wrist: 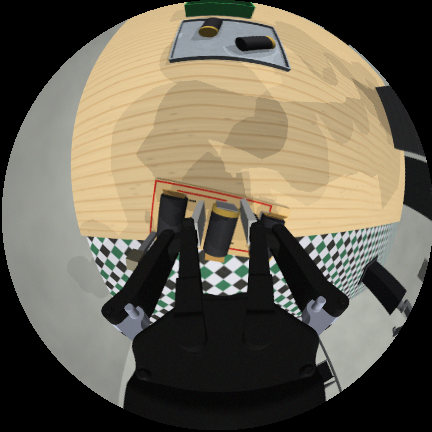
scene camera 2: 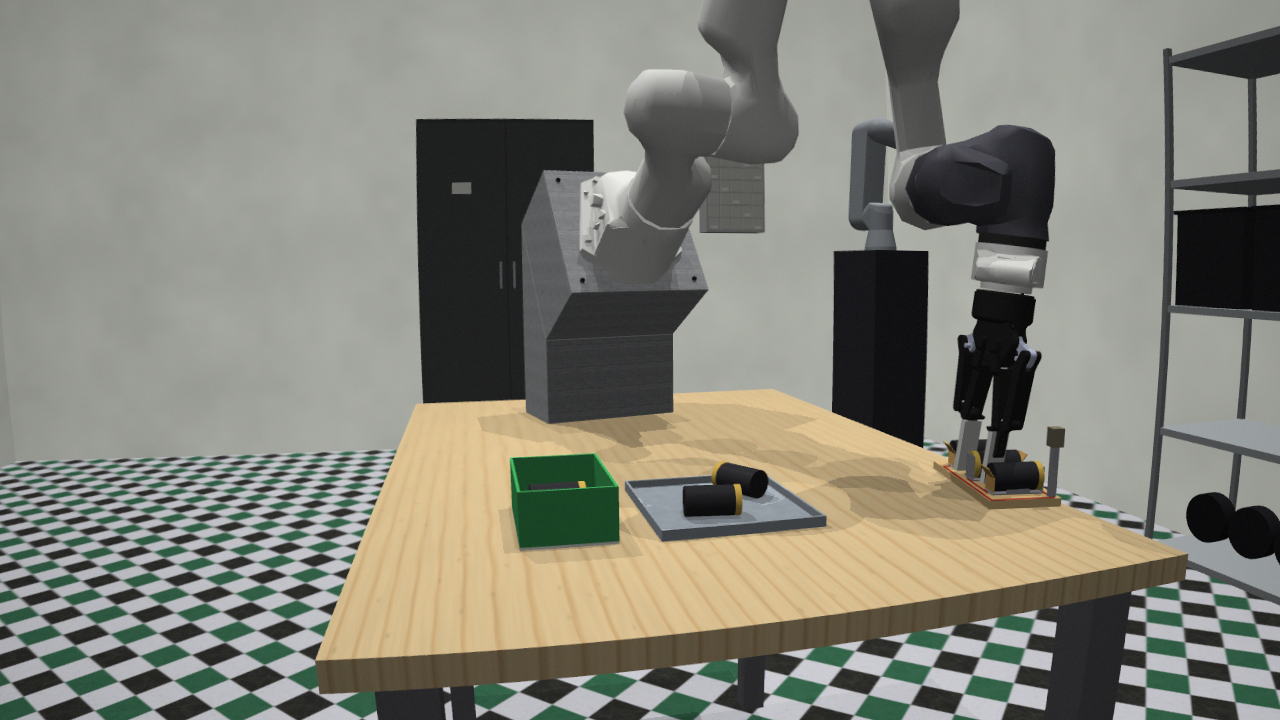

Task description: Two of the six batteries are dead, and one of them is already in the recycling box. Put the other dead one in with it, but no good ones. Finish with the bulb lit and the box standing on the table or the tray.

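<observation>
My gripper (scene camera 2: 982,454) (wrist: 222,208) is open and points down over the battery holder (scene camera 2: 1025,501) (wrist: 197,195). Its fingers stand on either side of the middle battery (wrist: 221,232), with nothing gripped. A second battery (scene camera 2: 1015,475) (wrist: 171,212) lies in the holder beside the post; a third (wrist: 272,219) is partly hidden behind a finger. The small block (scene camera 2: 1055,437) (wrist: 134,259) on the holder's post looks dull, with no glow visible. The green box (scene camera 2: 565,519) (wrist: 219,10) stands on the table with a battery (scene camera 2: 556,486) partly visible inside. Two batteries (scene camera 2: 711,499) (wrist: 255,43) lie on the tray (scene camera 2: 787,521) (wrist: 186,49).
The wooden table (scene camera 2: 716,591) (wrist: 125,125) carries the box, tray and holder; the holder is near its right edge in the scene view. The robot's grey pedestal (scene camera 2: 608,376) stands at the back. A shelf unit (scene camera 2: 1166,223) is on the right, off the table.
</observation>
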